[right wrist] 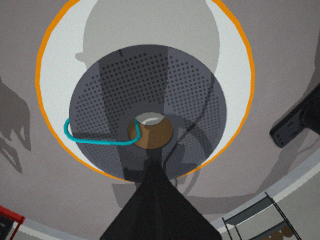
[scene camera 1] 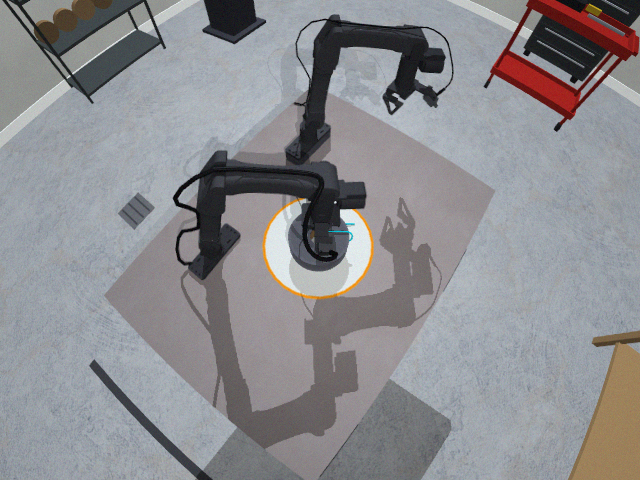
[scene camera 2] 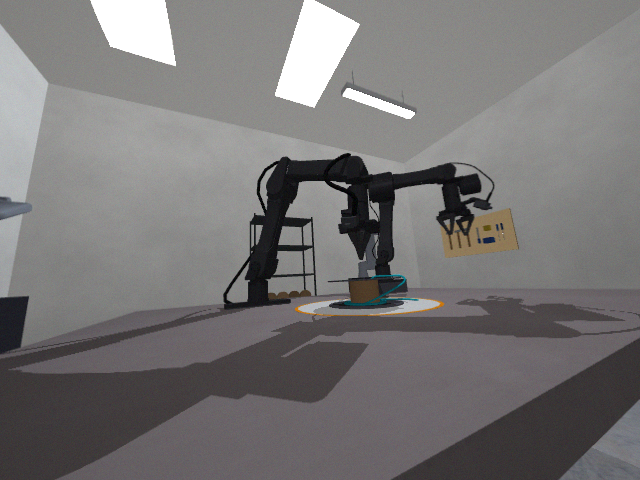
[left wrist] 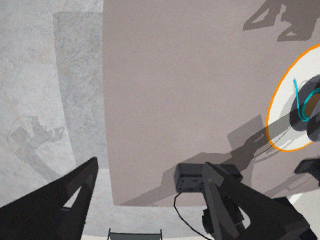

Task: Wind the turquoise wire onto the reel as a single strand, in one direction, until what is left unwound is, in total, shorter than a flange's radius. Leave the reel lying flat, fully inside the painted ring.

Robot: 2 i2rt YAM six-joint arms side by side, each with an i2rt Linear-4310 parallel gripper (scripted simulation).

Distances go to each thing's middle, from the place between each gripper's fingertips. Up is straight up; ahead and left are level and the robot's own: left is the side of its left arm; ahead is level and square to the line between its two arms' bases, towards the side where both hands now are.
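Reel [scene camera 2: 361,291] 9 cm below my right hand.
My left gripper [scene camera 1: 397,106] 190 mm above the reel, 490 mm to the left of it, 30 mm short of it.
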